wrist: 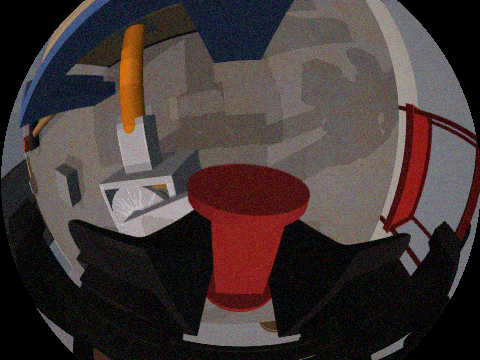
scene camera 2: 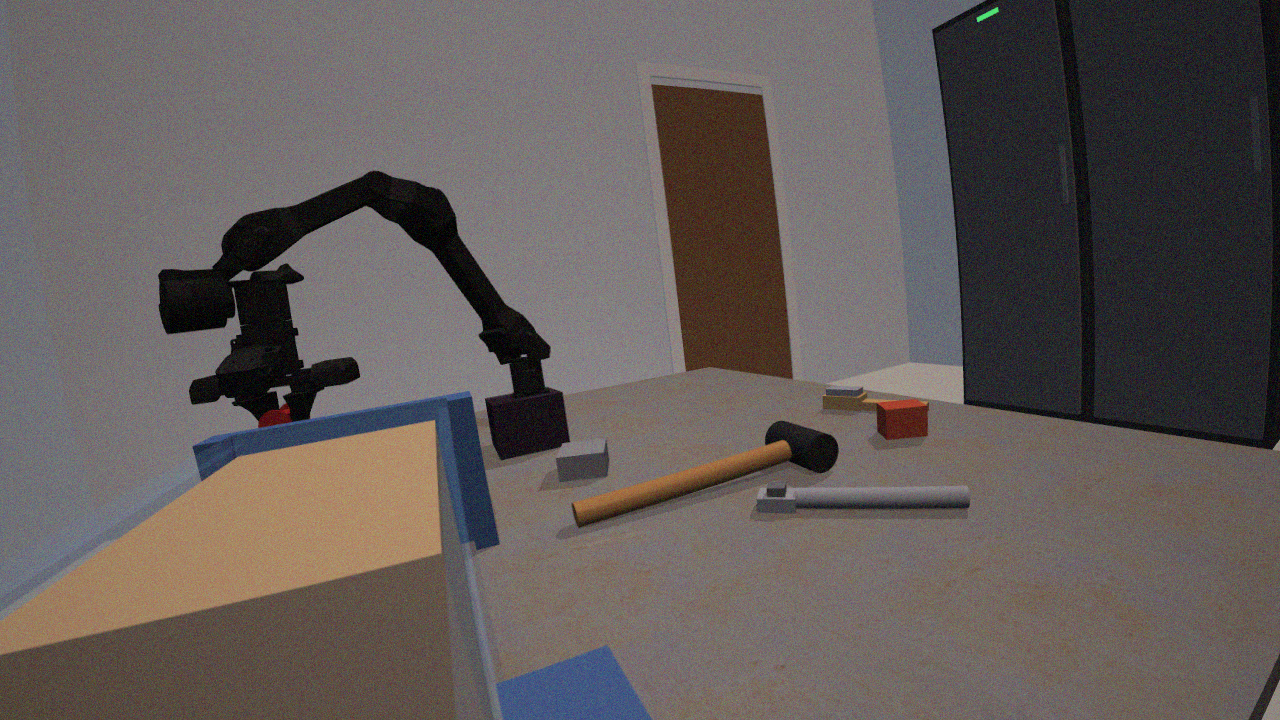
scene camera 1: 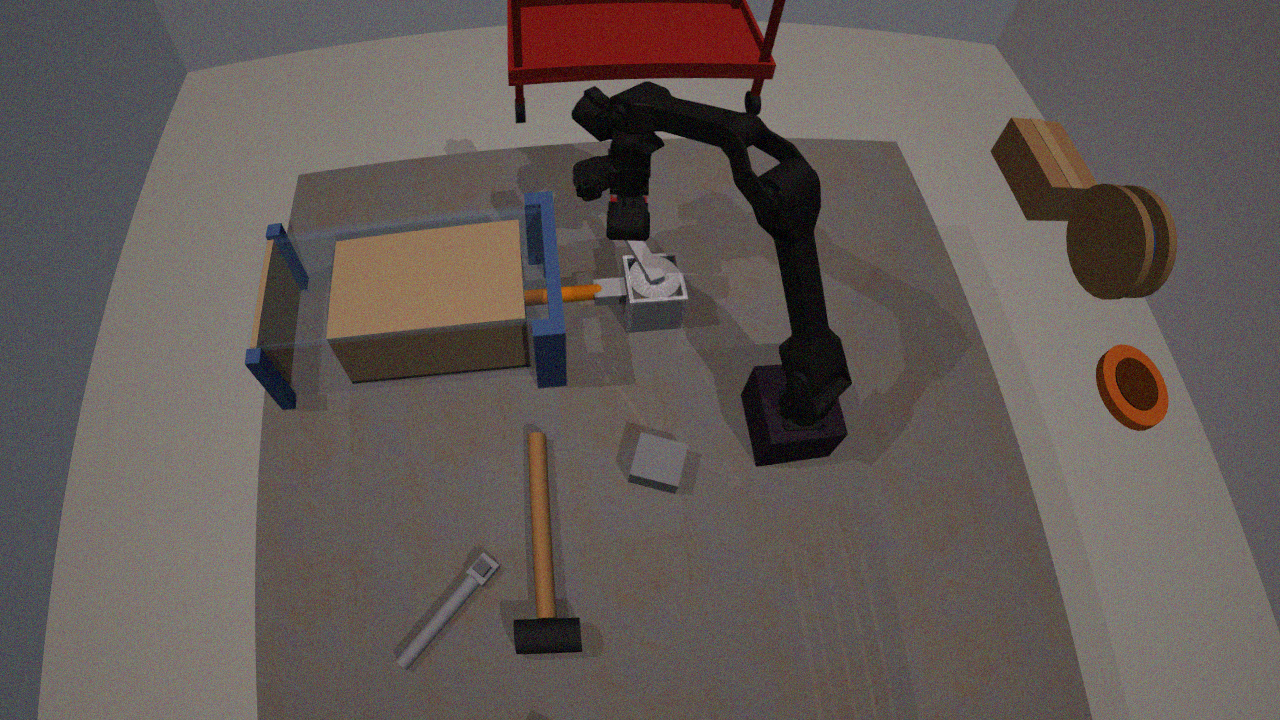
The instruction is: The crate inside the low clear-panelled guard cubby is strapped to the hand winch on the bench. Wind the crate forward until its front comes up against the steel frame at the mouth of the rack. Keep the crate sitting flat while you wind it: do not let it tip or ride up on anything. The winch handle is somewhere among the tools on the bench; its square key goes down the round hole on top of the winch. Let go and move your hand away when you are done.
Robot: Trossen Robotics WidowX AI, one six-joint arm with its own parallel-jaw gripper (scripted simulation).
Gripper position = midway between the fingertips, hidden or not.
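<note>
On scene camera 1 you'd get my gripper [scene camera 1: 626, 221], a grey winch [scene camera 1: 658, 310] and a blue steel frame [scene camera 1: 555, 302], plus a grey block [scene camera 1: 658, 462] and a mallet [scene camera 1: 546, 634]. Scene camera 2 gives me the mallet [scene camera 2: 814, 450] again, the grey block [scene camera 2: 585, 459] too, and there's a red block [scene camera 2: 901, 419]. As for the wrist view, that's got a red knob [wrist: 249, 205] in it, and my gripper [wrist: 241, 203] as well.
</note>
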